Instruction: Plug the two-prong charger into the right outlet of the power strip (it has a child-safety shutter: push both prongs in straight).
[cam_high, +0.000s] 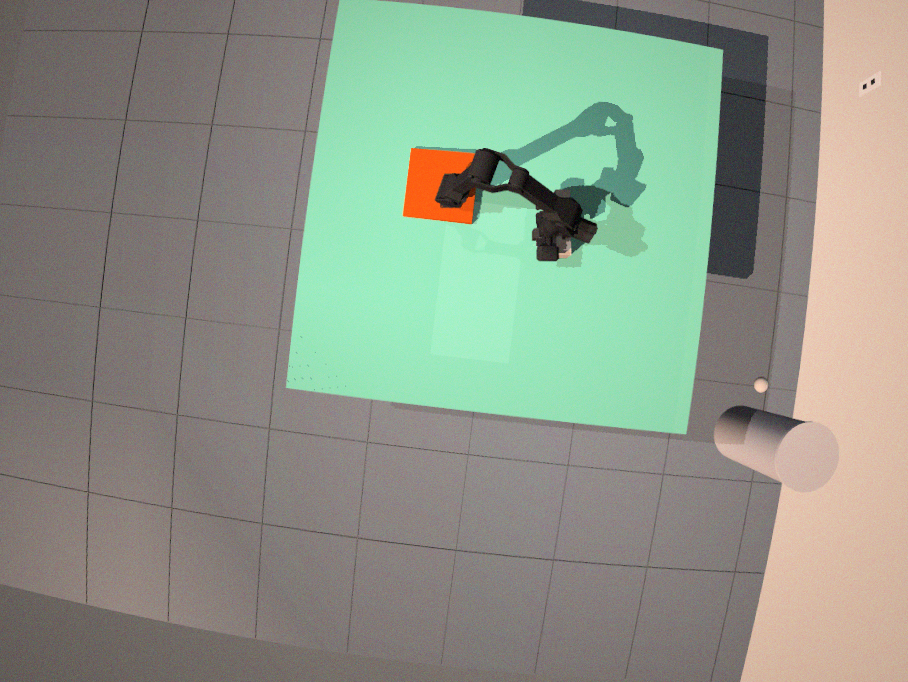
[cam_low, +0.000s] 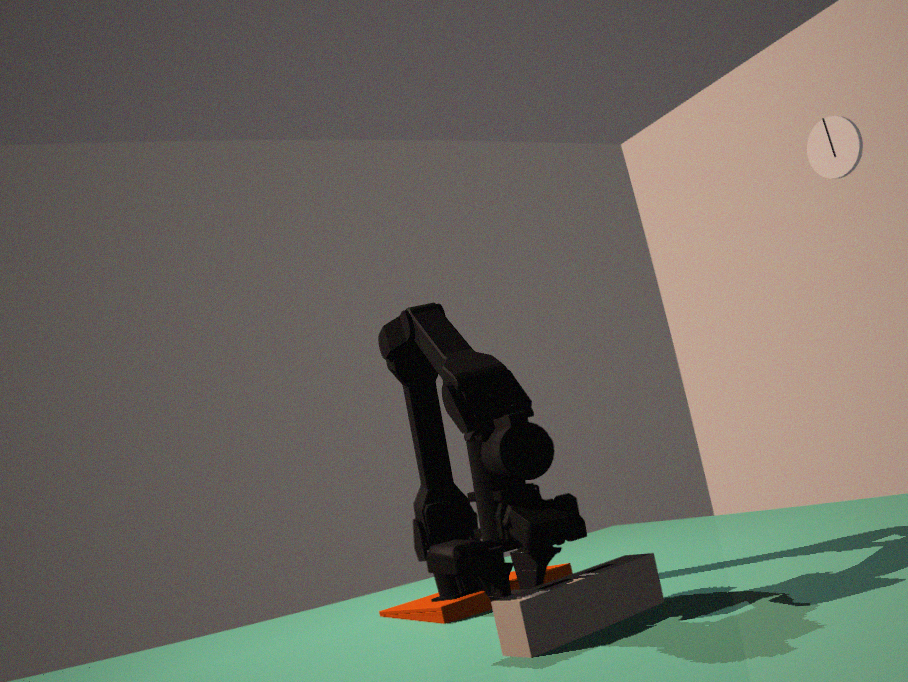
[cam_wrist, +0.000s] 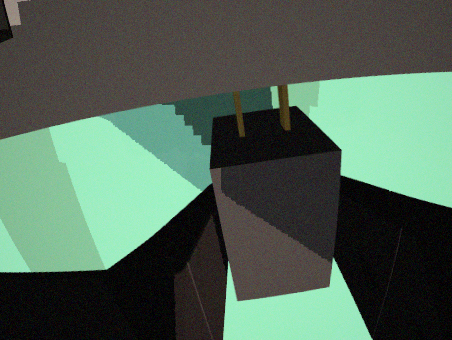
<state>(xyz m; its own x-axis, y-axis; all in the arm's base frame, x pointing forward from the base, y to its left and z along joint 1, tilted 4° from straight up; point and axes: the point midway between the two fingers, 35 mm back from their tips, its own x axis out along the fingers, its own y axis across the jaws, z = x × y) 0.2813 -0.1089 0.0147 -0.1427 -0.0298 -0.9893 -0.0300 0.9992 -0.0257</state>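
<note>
Right now the two-prong charger is 2 cm ahead of my gripper tip and 1 cm above it.
</note>
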